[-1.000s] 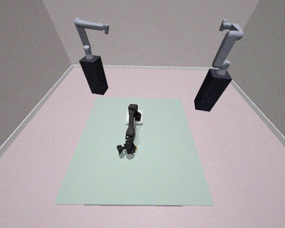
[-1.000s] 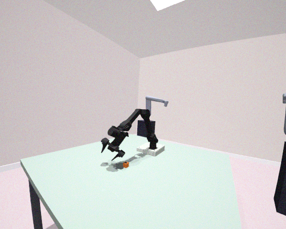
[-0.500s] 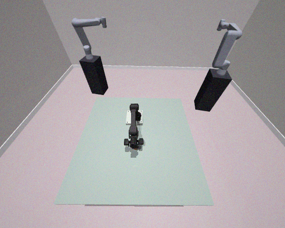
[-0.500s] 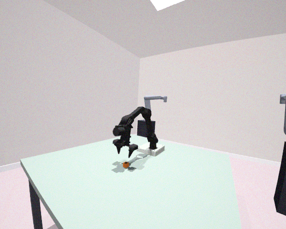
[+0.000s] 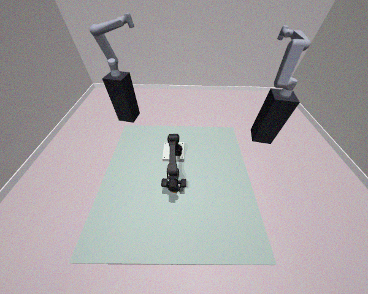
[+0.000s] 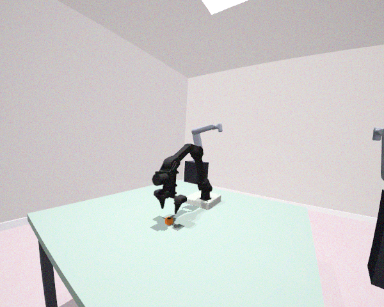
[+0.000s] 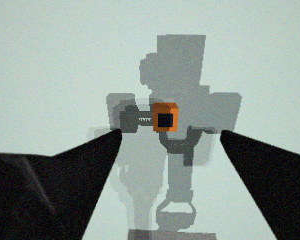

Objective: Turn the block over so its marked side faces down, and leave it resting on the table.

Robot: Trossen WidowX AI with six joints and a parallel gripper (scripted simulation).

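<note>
The small orange block is 5 cm below my gripper tip.
</note>
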